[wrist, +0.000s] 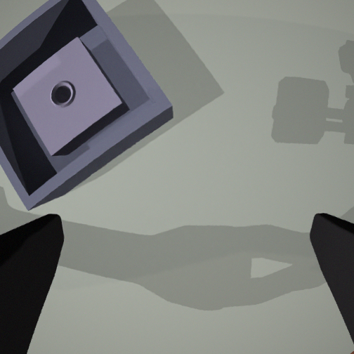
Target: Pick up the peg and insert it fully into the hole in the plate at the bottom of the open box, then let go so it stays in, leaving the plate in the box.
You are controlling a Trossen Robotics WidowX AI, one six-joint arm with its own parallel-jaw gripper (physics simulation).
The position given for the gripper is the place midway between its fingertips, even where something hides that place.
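Observation:
The view shows a box [39, 177] and a pale lilac plate [68, 98], together with the gripper [190, 229].

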